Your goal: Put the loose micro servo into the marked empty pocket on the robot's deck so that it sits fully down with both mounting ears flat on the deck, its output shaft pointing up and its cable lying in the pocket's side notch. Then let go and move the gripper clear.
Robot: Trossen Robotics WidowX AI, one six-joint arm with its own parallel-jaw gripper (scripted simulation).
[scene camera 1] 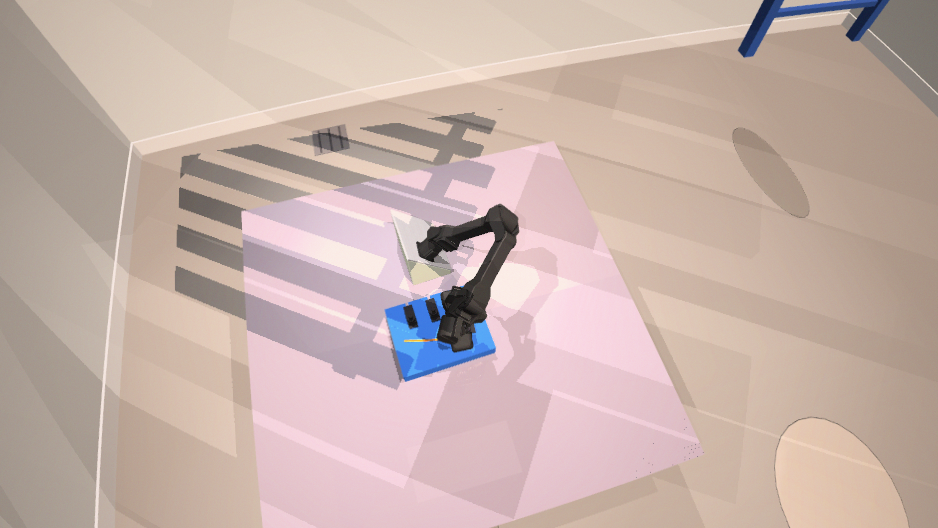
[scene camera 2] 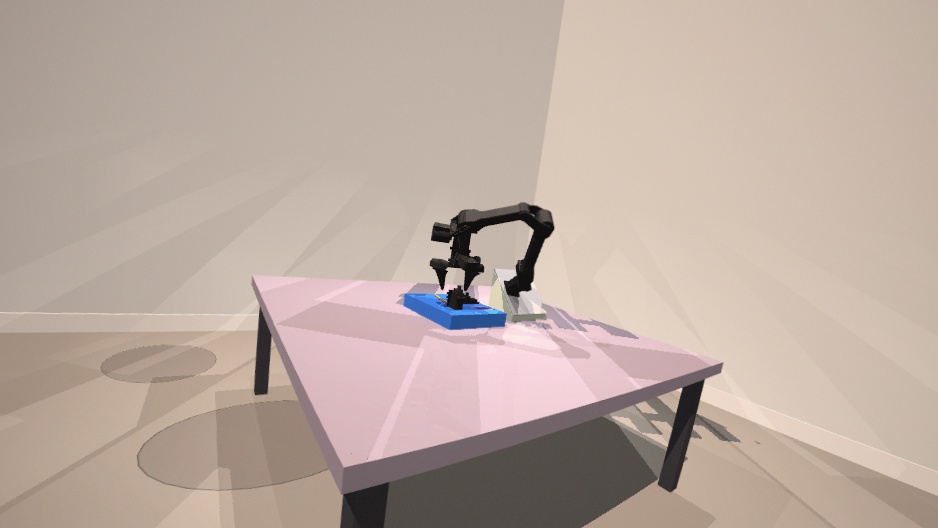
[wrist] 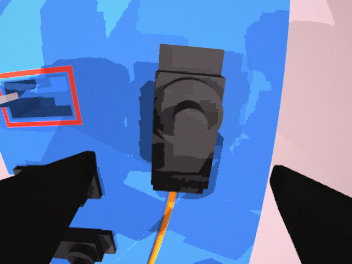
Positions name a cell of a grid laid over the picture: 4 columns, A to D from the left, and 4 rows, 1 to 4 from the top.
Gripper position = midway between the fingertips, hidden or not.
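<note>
Through scene camera 2 I see my gripper (scene camera 2: B3), which is open and holds nothing. Scene camera 1 gives me a blue deck (scene camera 1: B3). In the wrist view I find the gripper (wrist: C3) again, and the deck (wrist: B1) is there with it.
</note>
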